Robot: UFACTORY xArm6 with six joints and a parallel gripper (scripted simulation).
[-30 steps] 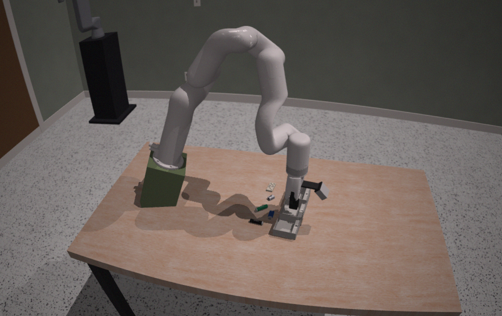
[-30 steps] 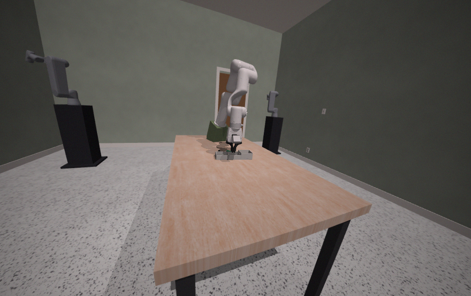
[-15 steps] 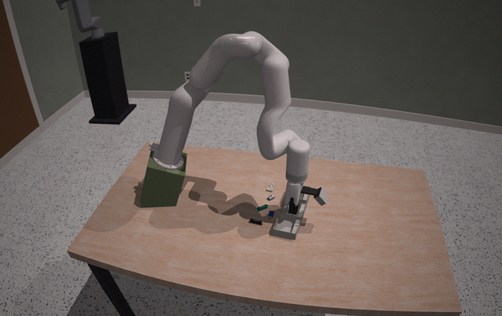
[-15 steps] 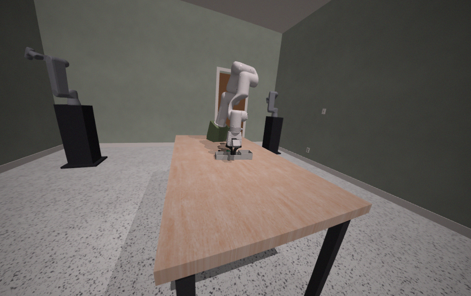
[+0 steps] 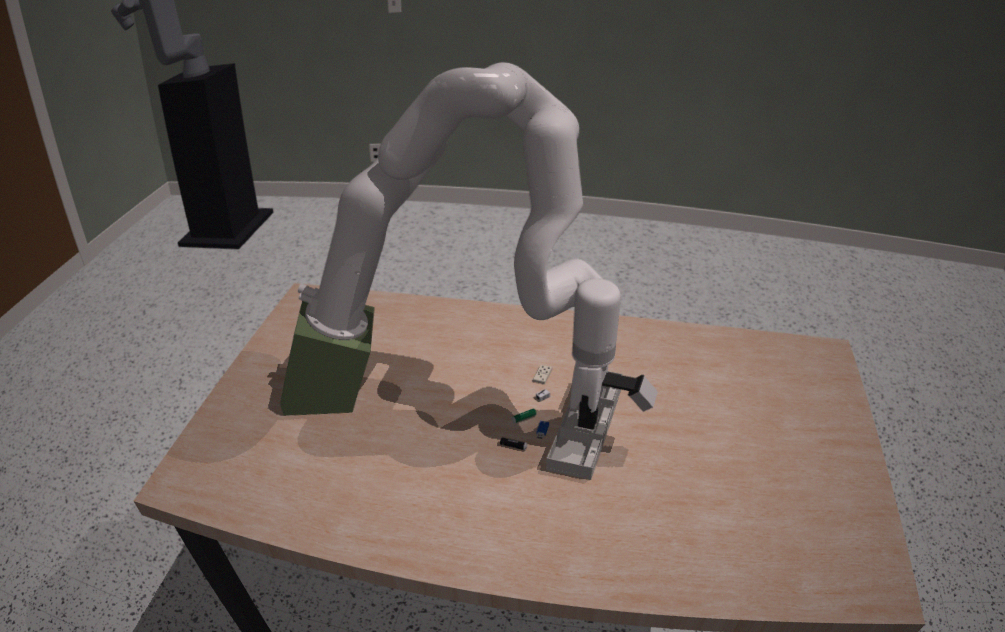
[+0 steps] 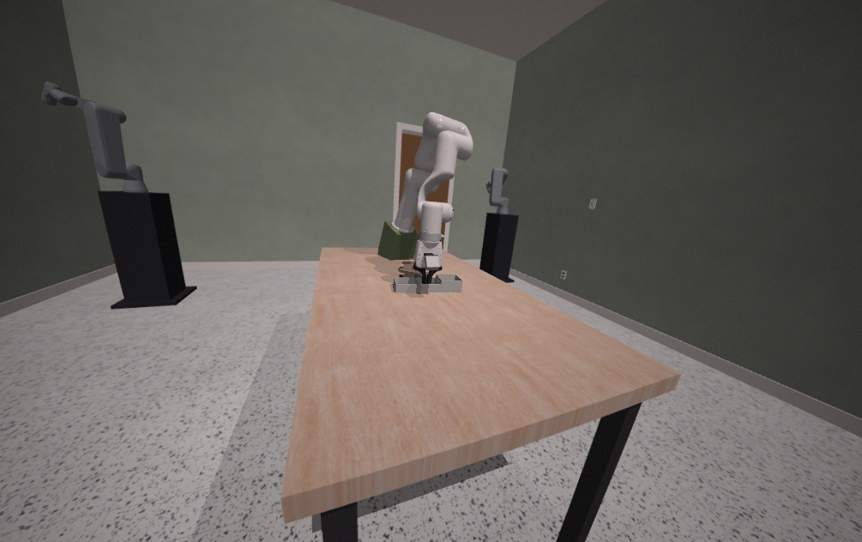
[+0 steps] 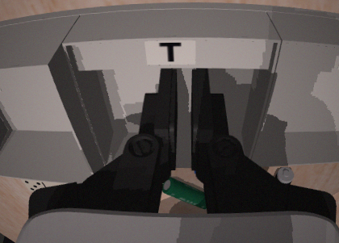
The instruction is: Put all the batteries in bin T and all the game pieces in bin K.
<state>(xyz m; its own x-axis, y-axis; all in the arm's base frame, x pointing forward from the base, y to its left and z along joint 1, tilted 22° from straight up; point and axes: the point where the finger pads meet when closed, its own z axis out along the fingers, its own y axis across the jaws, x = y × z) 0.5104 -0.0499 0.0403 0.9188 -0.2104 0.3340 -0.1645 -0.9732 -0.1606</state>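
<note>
Now: the bin 10 mm to the left of my hand and 10 mm below it. The rest, counted from my hand: green battery (120 mm behind, 30 mm below, 20 mm to the left); grey object (100 mm behind, 80 mm to the left, 30 mm below); blue item (80 mm behind, 30 mm below, 20 mm to the right).
</note>
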